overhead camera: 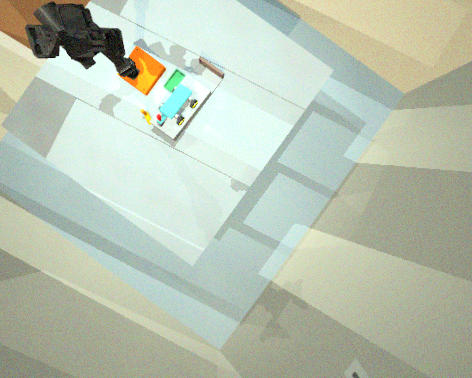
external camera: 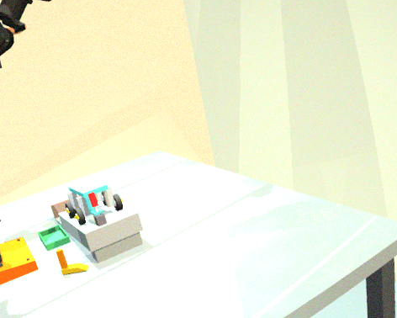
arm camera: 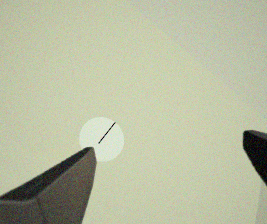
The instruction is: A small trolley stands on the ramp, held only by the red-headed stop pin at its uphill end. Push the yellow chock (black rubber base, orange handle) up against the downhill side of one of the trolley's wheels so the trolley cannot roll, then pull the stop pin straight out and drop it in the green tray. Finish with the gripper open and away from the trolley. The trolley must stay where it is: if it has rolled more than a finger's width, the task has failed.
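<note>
Now: gripper tip 770 mm above the yellow chock, 150 mm past it and 50 mm to the left of it. Round my gripper tip: grey ramp 740 mm below, 70 mm to the left, 10 mm behind; then red-headed stop pin 660 mm below, 40 mm to the right, 40 mm behind; then cyan trolley 680 mm below, 70 mm to the left, 10 mm behind.
</note>
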